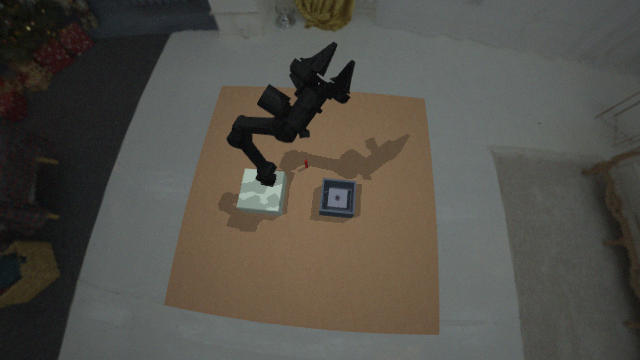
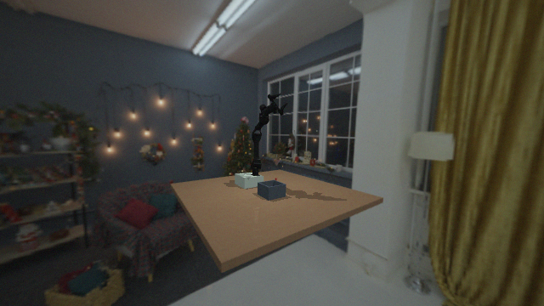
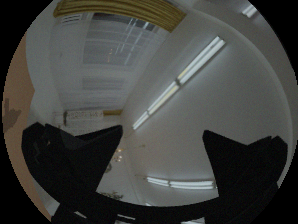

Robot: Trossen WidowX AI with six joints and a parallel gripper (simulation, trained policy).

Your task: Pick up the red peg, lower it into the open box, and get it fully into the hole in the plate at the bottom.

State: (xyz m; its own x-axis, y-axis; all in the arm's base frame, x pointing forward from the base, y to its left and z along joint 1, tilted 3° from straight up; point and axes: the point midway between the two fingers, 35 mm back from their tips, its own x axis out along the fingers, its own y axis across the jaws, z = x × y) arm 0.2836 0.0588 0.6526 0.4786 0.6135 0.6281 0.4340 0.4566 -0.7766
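The red peg lies 72 cm below my gripper tip, 14 cm behind it and 2 cm to the left of it. Round my gripper tip: plate: 72 cm below, 13 cm to the right, 5 cm ahead; then dark blue box: 74 cm below, 13 cm to the right, 5 cm ahead.
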